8 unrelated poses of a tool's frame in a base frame.
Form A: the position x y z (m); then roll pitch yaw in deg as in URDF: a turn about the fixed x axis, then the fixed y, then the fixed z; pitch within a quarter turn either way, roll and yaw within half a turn.
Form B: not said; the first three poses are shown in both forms.
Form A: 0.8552 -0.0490 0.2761 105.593 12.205 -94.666
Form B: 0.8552 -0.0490 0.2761 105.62 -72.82 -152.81
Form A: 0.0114 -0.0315 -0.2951 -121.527 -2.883 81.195
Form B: 0.0114 -0.0315 -0.2951 -73.71 -56.96 -163.32
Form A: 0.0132 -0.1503 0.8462 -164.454 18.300 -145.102
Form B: 0.0132 -0.1503 0.8462 148.23 23.67 177.07
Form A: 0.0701 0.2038 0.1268 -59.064 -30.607 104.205
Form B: 0.0701 0.2038 0.1268 109.23 -50.11 46.38
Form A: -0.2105 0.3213 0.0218 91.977 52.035 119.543
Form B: -0.2105 0.3213 0.0218 130.24 61.99 -92.59
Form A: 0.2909 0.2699 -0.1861 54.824 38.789 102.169
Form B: 0.2909 0.2699 -0.1861 103.76 46.30 -49.46
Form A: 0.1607 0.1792 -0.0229 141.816 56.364 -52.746
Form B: 0.1607 0.1792 -0.0229 43.13 -62.65 -161.38
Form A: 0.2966 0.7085 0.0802 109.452 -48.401 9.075
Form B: 0.2966 0.7085 0.0802 44.48 23.24 103.92
